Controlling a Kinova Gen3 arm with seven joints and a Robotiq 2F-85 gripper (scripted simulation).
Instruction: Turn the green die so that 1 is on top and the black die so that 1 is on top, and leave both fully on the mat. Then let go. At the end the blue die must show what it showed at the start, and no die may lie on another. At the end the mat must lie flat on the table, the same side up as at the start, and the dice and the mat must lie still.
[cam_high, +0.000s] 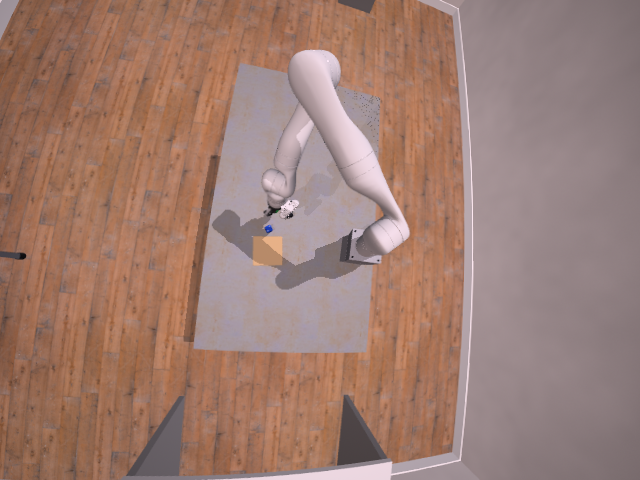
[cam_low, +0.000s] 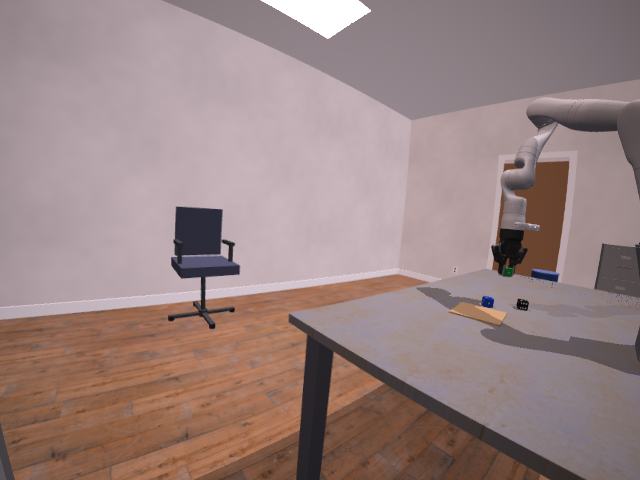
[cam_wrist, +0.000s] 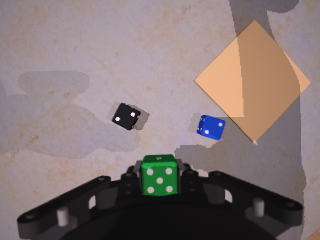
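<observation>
My gripper is now right at the green die. The rest, counted from my hand: black die 7 cm behind, 1 cm to the right, 10 cm below; then blue die 1 cm ahead, 9 cm to the left, 10 cm below; then tan mat 1 cm behind, 19 cm to the left, 12 cm below.
</observation>
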